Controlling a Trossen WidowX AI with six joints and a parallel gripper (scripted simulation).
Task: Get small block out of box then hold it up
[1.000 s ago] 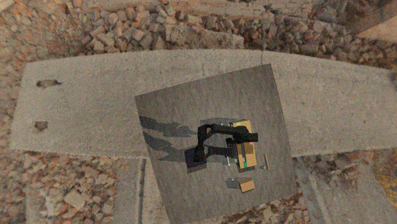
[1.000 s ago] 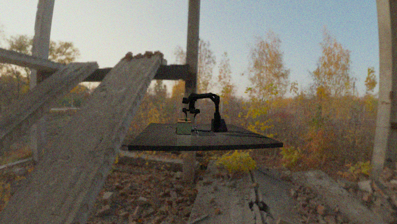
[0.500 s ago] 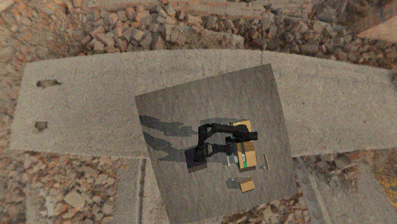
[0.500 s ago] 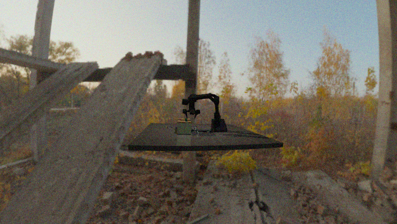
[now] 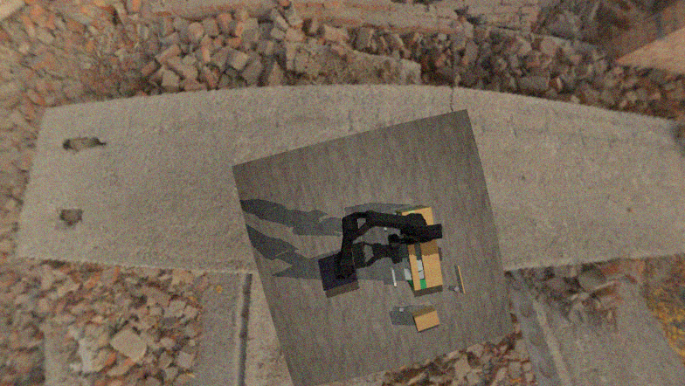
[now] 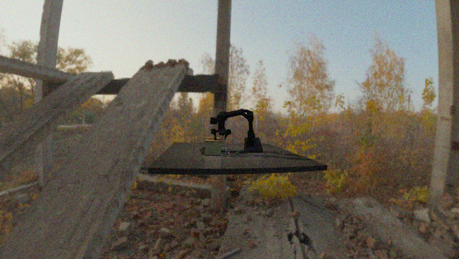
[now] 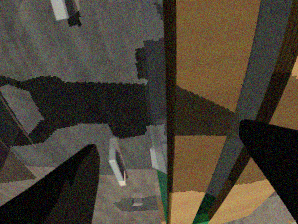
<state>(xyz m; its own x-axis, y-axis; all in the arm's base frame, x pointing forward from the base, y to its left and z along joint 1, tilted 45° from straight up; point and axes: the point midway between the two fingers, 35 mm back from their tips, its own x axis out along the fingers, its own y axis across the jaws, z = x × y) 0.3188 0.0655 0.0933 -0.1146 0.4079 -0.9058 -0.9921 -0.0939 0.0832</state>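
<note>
My gripper tip is now 3 cm short of the box, 6 cm to the left of it and 7 cm above it. Also, from my gripper tip: tan piece: 6 cm ahead, 46 cm to the right, 10 cm below.
</note>
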